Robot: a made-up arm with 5 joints.
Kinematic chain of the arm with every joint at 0, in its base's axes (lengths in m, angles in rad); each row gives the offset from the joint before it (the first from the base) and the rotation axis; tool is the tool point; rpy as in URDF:
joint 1: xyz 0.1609 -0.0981 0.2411 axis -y
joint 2: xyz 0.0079 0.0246 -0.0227 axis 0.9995 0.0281 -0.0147
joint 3: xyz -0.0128 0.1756 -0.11 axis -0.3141 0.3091 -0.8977
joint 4: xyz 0 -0.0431 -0.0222 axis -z
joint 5: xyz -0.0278 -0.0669 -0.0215 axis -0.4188 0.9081 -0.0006
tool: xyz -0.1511 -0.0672 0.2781 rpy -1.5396 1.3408 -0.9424
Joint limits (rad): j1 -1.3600..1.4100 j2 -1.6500..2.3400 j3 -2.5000..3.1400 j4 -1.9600..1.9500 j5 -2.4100..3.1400
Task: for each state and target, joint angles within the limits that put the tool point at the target. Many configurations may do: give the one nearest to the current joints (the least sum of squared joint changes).
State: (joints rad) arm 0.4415 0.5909 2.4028 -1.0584 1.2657
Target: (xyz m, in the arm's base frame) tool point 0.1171 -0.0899 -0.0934
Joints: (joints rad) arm -0.0009 -0.1483 2.5311 -1.0938 2.3135
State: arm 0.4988 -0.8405 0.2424 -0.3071 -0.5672
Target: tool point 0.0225 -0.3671 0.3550
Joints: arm 0.1336 -1.3970 -0.1591 -0.4871 -1.2750
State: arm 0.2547 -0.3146 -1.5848 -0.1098 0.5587
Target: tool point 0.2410 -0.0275 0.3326
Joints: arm 0.1668 -0.4032 -1.6777 -0.1504 0.6061
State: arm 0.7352 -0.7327 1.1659 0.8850 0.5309
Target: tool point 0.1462 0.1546 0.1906
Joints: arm 0.6516 -0.9341 0.3514 0.7527 0.5997
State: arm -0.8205 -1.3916 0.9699 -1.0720 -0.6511
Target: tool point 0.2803 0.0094 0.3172
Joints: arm -1.0915 -1.6411 0.6265 -1.5135 -0.4693
